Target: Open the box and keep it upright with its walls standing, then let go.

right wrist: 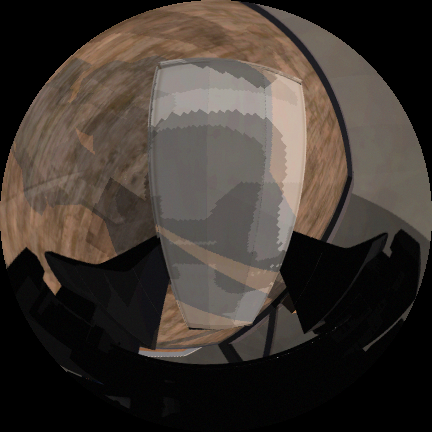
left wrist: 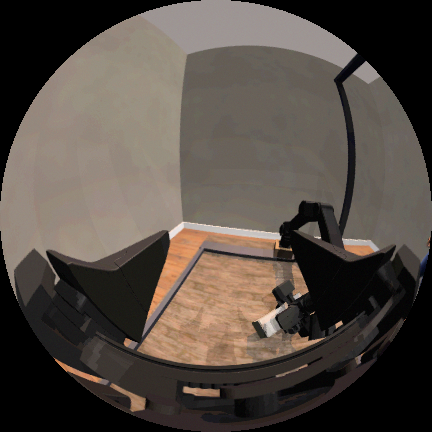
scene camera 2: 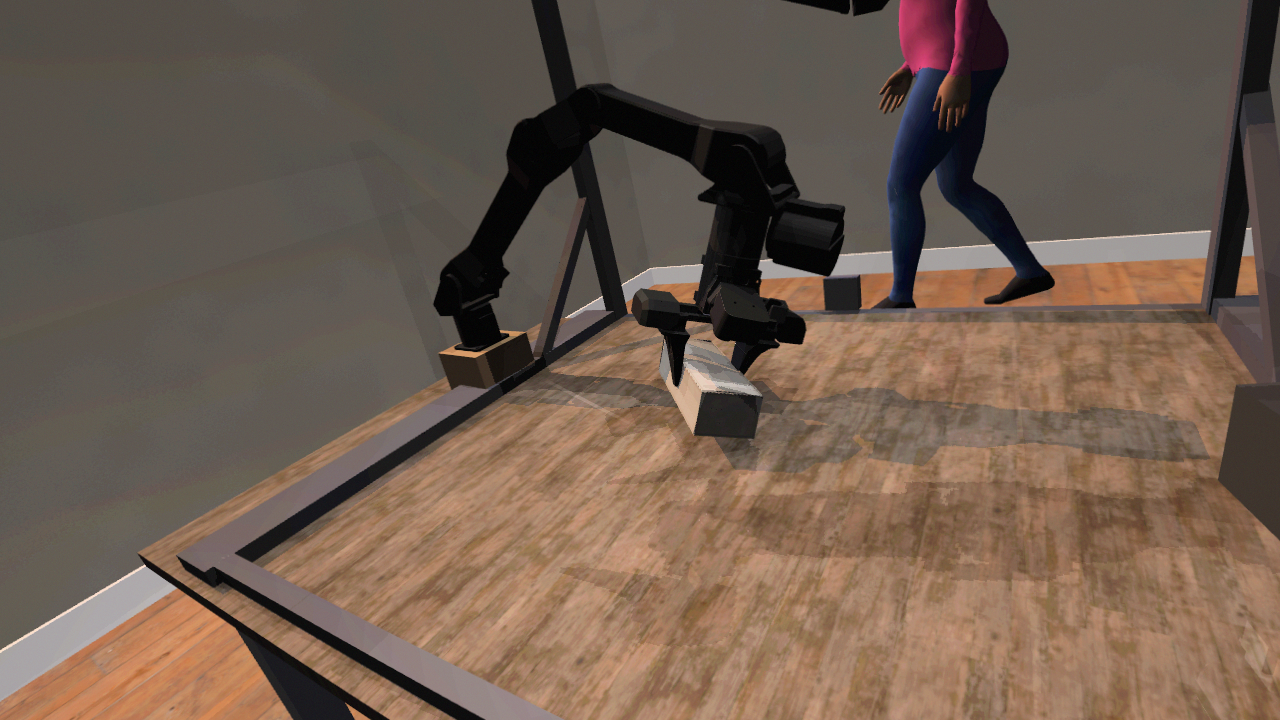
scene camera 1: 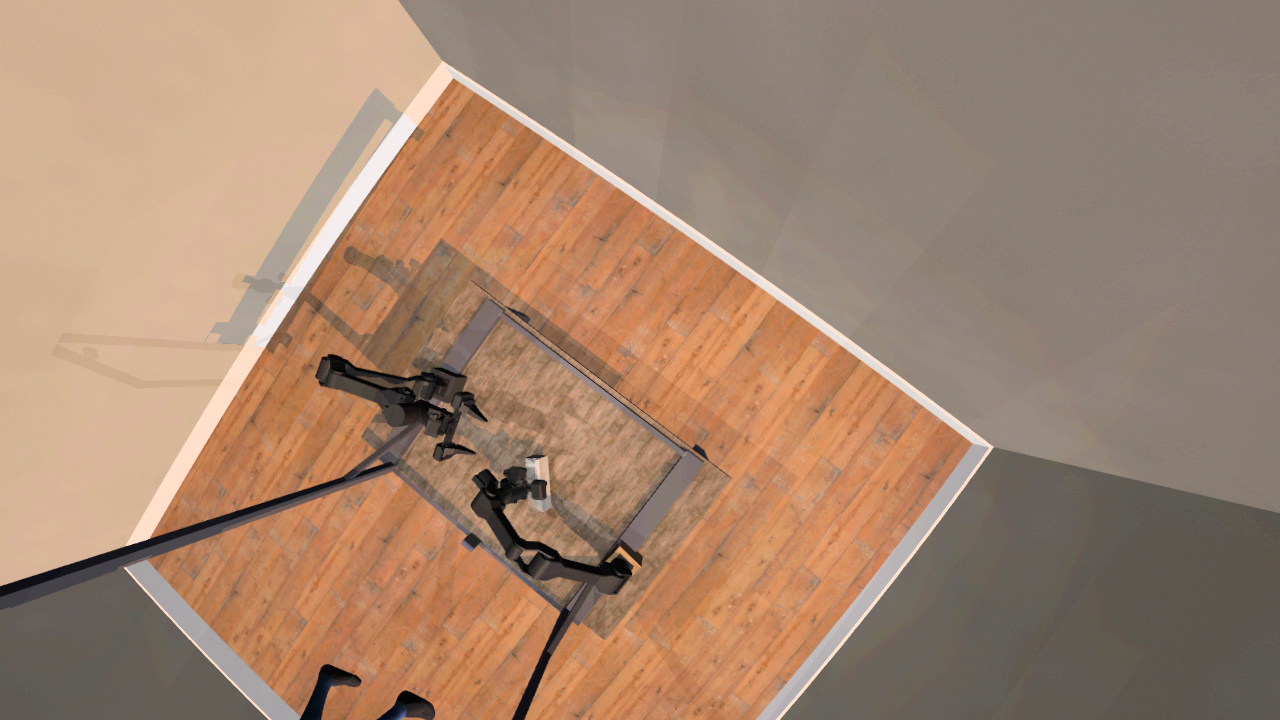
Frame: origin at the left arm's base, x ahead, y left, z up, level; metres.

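Where they show: left gripper, fingertip midpoint: [left wrist: 232,236] [scene camera 1: 481,438]; right gripper, fingertip midpoint: [right wrist: 222,232]; left arm's base, origin of the base link: [scene camera 1: 439,385]; right arm's base, origin of the base link: [left wrist: 284,244] [scene camera 2: 482,342] [scene camera 1: 620,566].
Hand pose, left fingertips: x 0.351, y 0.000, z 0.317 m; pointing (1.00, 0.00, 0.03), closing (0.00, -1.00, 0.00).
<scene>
Each offset is from my left fingertips to the top centre of the thing. Level surfaces: height alone.
A pale grey, long box @[0.106 m ahead, 0.197 m right, 0.318 m down] [scene camera 1: 537,465] [scene camera 2: 726,415] [left wrist: 268,326] [right wrist: 210,160] lies lengthwise at the table's middle with flat, closed-looking faces; no raised walls show. Whether its underside touches the table cannot be told. My right gripper [scene camera 1: 528,484] [scene camera 2: 709,376] [right wrist: 222,232] comes down from above and is shut on the box, one finger against each long side near its far part in scene camera 2. My left gripper [scene camera 1: 479,436] [left wrist: 232,236] is open and empty, held above the table at the left of scene camera 1, apart from the box.
The wooden table @[0.395 m down] [scene camera 1: 572,394] [scene camera 2: 895,573] has a dark metal frame [scene camera 2: 340,474] along its edges. A wooden block @[0.482 m ahead, 0.345 m right, 0.325 m down] [scene camera 2: 483,362] carries the right arm's base. Slanted posts [scene camera 2: 581,161] rise at the frame's corners. A person [scene camera 2: 939,116] stands beyond the table.
</scene>
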